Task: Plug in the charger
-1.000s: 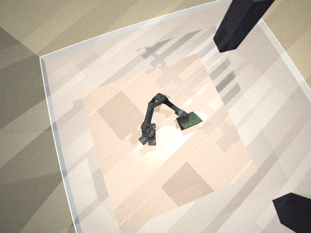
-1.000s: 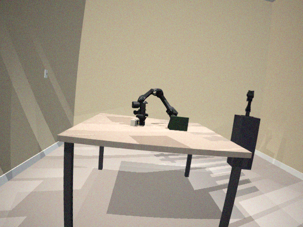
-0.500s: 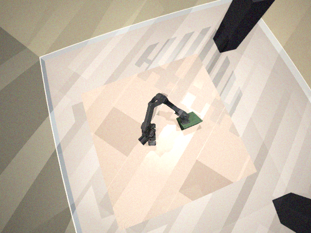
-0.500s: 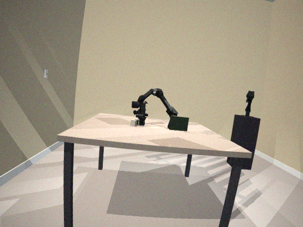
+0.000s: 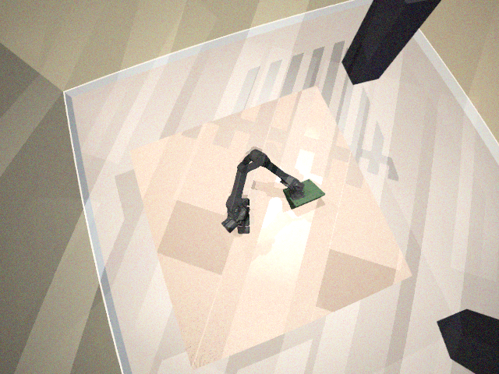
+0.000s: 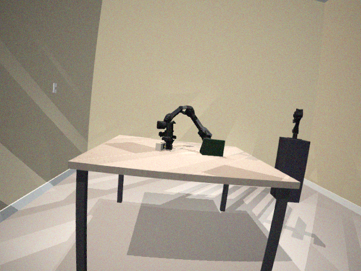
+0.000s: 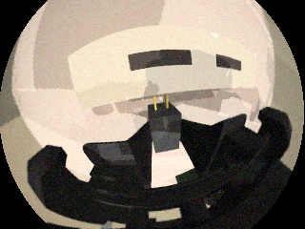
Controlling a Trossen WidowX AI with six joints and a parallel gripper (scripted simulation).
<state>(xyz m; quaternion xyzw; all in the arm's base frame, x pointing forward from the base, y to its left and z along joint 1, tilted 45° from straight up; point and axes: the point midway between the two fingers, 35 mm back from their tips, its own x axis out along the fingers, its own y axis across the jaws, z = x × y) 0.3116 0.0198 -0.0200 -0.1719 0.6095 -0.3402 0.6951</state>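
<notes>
My gripper tip is 2 cm short of the dark charger and 1 cm below it.
</notes>
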